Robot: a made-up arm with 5 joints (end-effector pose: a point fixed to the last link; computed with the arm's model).
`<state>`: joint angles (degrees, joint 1 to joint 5).
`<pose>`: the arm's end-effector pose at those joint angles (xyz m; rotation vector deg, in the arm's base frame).
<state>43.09 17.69 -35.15 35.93 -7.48</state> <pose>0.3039 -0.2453 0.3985 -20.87 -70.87 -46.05</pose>
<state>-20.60 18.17 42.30 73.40 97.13</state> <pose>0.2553 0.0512 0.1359 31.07 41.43 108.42</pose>
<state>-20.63 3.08 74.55 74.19 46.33</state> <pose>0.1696 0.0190 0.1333 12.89 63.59 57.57</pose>
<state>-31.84 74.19 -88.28 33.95 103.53</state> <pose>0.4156 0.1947 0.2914 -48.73 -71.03 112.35</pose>
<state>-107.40 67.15 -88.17 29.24 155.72</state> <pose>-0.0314 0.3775 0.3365 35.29 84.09 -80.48</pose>
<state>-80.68 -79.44 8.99 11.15 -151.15</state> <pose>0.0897 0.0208 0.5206 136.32 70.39 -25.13</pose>
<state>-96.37 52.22 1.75 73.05 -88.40</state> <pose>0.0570 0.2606 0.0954 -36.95 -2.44 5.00</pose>
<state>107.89 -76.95 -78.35 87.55 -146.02</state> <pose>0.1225 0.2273 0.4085 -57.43 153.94 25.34</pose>
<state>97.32 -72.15 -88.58 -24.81 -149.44</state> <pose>0.0866 0.2858 0.3605 44.45 -85.56 87.25</pose>
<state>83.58 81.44 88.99 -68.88 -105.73</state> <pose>0.0447 0.0460 0.1523 3.67 -16.59 167.10</pose>
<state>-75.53 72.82 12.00 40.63 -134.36</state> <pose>0.1275 0.1587 0.0117 -35.67 -10.46 -59.56</pose>
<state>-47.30 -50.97 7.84 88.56 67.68</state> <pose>0.1836 0.0988 0.4560 -7.98 -51.56 105.67</pose>
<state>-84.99 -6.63 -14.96 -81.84 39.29</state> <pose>0.1073 0.2423 0.4764 -70.85 157.32 17.72</pose>
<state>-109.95 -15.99 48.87 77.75 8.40</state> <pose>0.0132 0.2036 0.2165 -19.39 15.06 114.11</pose>
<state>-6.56 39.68 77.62 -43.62 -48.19</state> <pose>0.1327 -0.0107 0.0862 8.05 -14.67 -44.11</pose>
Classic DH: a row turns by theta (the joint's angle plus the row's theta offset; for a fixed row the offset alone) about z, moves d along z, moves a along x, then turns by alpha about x. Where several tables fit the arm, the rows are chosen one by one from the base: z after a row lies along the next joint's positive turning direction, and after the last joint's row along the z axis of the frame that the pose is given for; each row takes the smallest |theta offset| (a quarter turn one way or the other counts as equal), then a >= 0, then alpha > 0; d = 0 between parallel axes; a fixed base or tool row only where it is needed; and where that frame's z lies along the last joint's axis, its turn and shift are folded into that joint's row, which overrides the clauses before.
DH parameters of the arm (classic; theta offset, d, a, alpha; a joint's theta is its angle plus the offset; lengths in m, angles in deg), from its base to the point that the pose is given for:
base (fixed): 0 0 0.068 180
joint 1: 0 -0.242 0.048 90
joint 2: -75.96 0 0.1154 0
joint 3: 73.76 0 0.2082 0
joint 4: -87.8 -0.018 0 90
joint 5: -2.79 -0.037 0 0

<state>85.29 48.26 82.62 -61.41 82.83</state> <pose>0.0528 -0.0344 0.0985 -20.37 -2.62 -5.19</pose>
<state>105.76 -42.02 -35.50 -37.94 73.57</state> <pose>0.0466 -0.0097 0.5822 155.31 4.69 -10.55</pose>
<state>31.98 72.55 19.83 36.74 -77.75</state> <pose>0.1765 -0.0890 0.0120 -18.88 41.86 -107.48</pose>
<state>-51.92 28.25 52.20 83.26 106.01</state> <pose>0.1639 0.0932 0.1132 42.22 87.91 127.05</pose>
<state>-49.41 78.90 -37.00 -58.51 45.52</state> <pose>0.3152 0.2608 0.1137 6.73 -115.24 61.96</pose>
